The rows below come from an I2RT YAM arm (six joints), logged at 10 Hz.
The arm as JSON. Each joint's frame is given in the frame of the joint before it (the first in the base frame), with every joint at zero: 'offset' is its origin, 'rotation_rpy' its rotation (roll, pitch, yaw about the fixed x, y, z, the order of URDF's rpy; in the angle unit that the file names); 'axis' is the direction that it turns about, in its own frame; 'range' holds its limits. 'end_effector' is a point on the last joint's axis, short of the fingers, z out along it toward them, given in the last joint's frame.
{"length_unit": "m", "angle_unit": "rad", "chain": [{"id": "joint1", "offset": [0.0, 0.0, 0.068], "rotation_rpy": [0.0, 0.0, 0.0], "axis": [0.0, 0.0, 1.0], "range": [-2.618, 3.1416]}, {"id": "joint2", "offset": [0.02, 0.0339, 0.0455], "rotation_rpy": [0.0, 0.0, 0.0], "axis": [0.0, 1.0, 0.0], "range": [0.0, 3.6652]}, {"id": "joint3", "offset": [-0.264, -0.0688, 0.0], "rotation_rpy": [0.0, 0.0, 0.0], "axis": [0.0, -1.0, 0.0], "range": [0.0, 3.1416]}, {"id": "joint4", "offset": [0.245, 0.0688, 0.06], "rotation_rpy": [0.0, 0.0, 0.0], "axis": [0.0, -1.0, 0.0], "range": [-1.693, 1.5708]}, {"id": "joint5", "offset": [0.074, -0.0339, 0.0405], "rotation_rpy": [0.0, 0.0, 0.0], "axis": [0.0, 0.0, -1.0], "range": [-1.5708, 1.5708]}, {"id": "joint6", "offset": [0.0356, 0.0, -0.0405], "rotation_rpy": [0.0, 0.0, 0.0], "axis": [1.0, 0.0, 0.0], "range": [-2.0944, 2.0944]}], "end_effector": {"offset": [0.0, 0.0, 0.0], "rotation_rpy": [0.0, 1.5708, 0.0]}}
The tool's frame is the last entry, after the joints.
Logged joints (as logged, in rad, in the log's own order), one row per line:
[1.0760, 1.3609, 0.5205, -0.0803, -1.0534, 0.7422]
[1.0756, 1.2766, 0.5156, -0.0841, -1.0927, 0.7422]
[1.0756, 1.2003, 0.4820, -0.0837, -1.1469, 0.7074]
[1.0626, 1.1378, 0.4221, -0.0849, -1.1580, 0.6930]
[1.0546, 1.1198, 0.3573, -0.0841, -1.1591, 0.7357]
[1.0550, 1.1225, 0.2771, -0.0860, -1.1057, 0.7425]
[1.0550, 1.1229, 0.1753, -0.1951, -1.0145, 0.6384]
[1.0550, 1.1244, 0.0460, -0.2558, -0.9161, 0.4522]
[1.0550, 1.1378, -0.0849, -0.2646, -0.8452, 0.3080]
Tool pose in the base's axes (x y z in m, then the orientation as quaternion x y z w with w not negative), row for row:
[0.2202, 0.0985, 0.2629, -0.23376, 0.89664, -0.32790, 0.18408]
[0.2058, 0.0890, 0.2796, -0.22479, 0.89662, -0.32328, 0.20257]
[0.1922, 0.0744, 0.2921, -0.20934, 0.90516, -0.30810, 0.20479]
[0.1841, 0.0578, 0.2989, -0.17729, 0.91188, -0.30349, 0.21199]
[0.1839, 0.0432, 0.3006, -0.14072, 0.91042, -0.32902, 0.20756]
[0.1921, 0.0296, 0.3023, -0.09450, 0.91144, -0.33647, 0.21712]
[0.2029, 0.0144, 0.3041, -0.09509, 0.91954, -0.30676, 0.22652]
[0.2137, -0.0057, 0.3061, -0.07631, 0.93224, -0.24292, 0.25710]
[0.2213, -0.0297, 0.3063, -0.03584, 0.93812, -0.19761, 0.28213]
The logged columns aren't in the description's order. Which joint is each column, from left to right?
Columns, left to right: joint3, joint2, joint1, joint6, joint4, joint5.
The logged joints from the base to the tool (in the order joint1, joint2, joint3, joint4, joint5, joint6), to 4 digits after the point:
[0.5205, 1.3609, 1.0760, -1.0534, 0.7422, -0.0803]
[0.5156, 1.2766, 1.0756, -1.0927, 0.7422, -0.0841]
[0.4820, 1.2003, 1.0756, -1.1469, 0.7074, -0.0837]
[0.4221, 1.1378, 1.0626, -1.1580, 0.6930, -0.0849]
[0.3573, 1.1198, 1.0546, -1.1591, 0.7357, -0.0841]
[0.2771, 1.1225, 1.0550, -1.1057, 0.7425, -0.0860]
[0.1753, 1.1229, 1.0550, -1.0145, 0.6384, -0.1951]
[0.0460, 1.1244, 1.0550, -0.9161, 0.4522, -0.2558]
[-0.0849, 1.1378, 1.0550, -0.8452, 0.3080, -0.2646]

